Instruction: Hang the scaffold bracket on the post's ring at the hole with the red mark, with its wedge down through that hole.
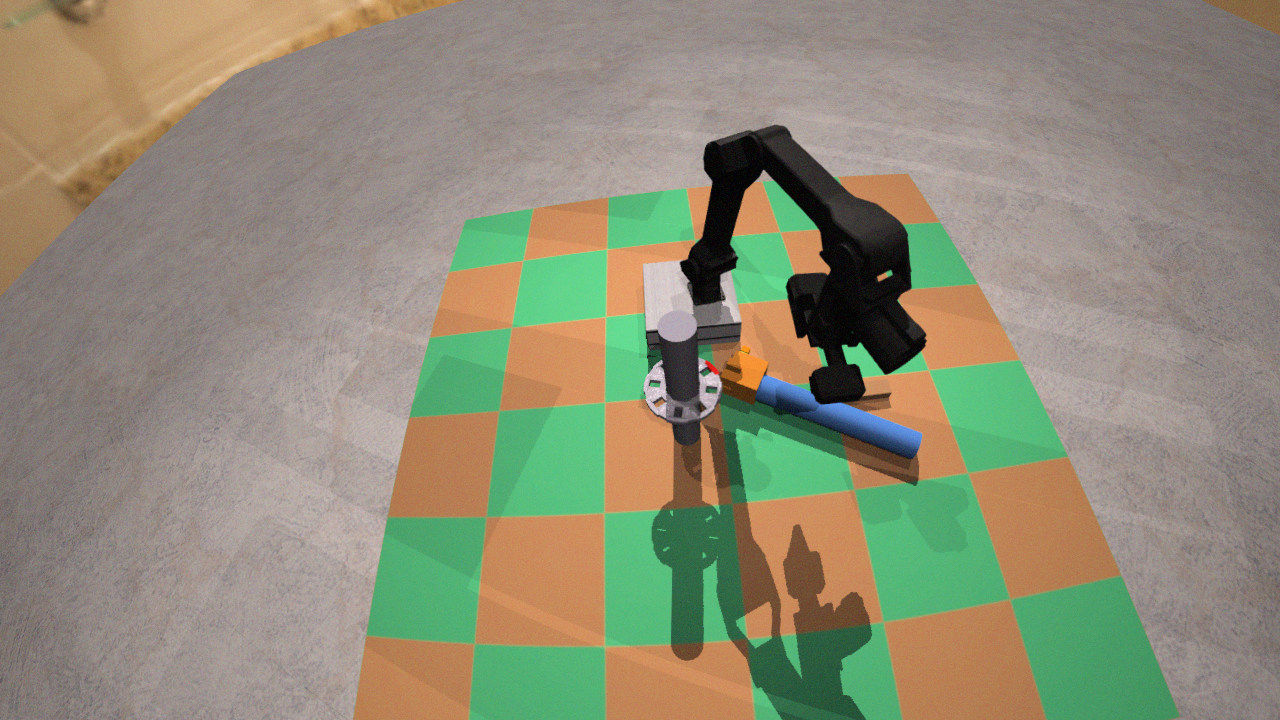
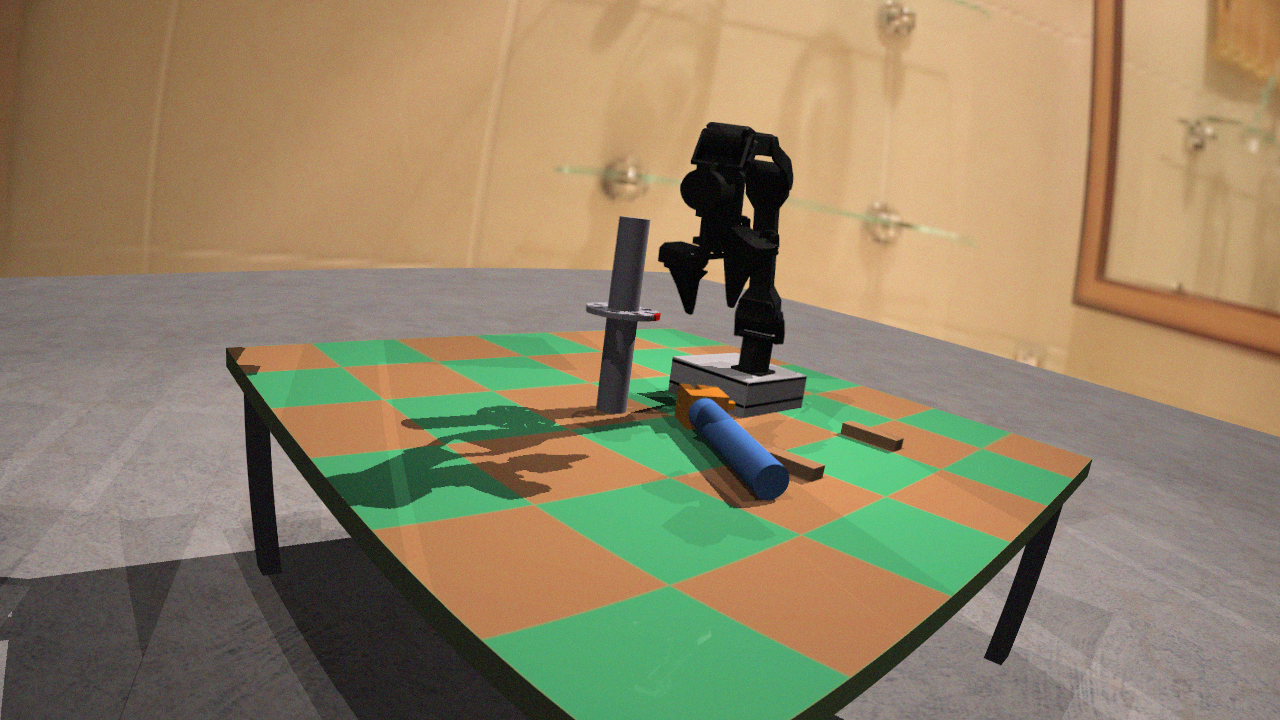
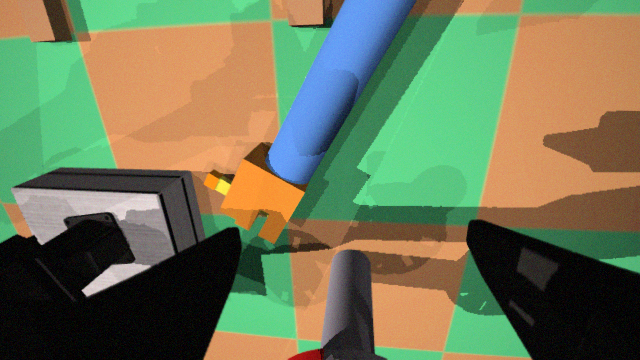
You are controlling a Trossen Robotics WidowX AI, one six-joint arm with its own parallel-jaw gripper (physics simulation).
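Observation:
The scaffold bracket lies on the checkered table: a blue tube [image 1: 850,420] [image 2: 738,452] [image 3: 340,80] with an orange slotted head [image 1: 744,376] [image 2: 698,404] [image 3: 265,195] toward the post. Its small wedge [image 1: 744,351] [image 2: 731,403] [image 3: 218,183] sticks out sideways from the head. The grey post [image 1: 680,362] [image 2: 630,259] [image 3: 350,295] stands upright with a holed ring [image 1: 650,394] [image 2: 599,309] partway up. The red mark [image 1: 712,367] [image 2: 657,316] [image 3: 307,355] is on the ring's bracket side. My gripper [image 1: 819,353] [image 2: 711,308] [image 3: 353,234] is open and empty, above the bracket and apart from it.
The arm's pale base block [image 1: 664,291] [image 2: 774,392] [image 3: 172,215] stands behind the post and head. One low brown strip [image 2: 802,465] [image 3: 307,12] lies beside the tube. Another strip [image 2: 870,436] [image 3: 45,20] lies farther to the side.

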